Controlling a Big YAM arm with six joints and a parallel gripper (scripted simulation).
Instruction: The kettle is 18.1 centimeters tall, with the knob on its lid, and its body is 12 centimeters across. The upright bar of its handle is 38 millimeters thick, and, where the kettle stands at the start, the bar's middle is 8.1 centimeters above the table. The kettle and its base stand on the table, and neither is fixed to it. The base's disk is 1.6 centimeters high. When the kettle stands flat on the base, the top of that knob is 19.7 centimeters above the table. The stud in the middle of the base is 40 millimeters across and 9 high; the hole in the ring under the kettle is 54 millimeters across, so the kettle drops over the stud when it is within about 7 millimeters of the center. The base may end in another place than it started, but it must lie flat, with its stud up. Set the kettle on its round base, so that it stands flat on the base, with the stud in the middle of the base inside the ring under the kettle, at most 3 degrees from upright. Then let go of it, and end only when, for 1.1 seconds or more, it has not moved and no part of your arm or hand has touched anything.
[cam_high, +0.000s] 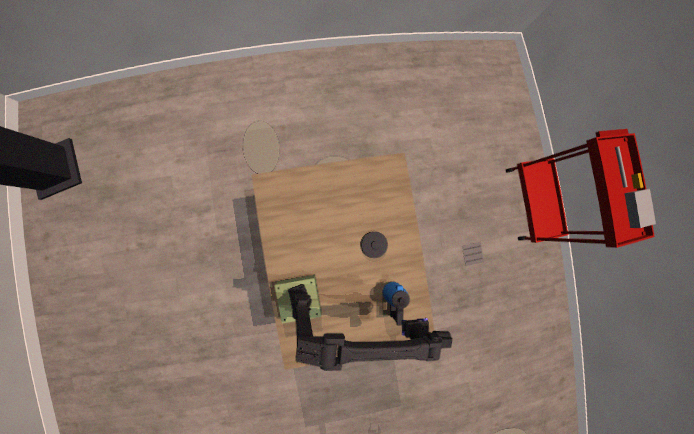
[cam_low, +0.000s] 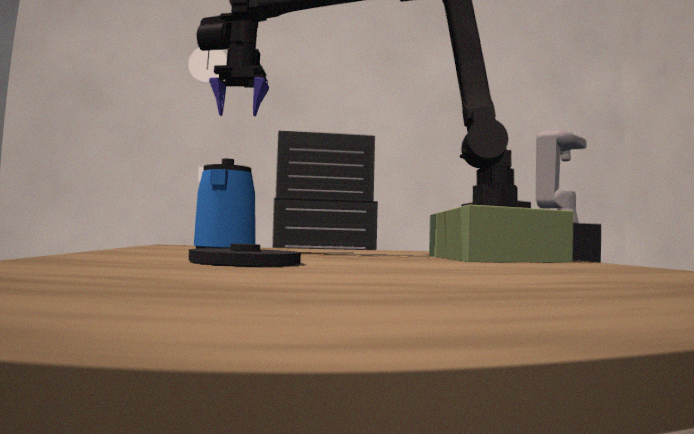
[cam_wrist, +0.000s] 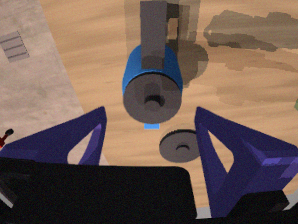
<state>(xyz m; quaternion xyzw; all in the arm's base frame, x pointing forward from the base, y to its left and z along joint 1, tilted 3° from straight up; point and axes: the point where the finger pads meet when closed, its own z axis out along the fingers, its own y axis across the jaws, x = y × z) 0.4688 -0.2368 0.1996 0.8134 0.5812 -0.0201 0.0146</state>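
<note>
Now: hand 1 cm short of the blue kettle, 3 cm to the right of it and 20 cm above it. Round my hand: round black base 1 cm ahead, 35 cm to the left, 28 cm below.
</note>
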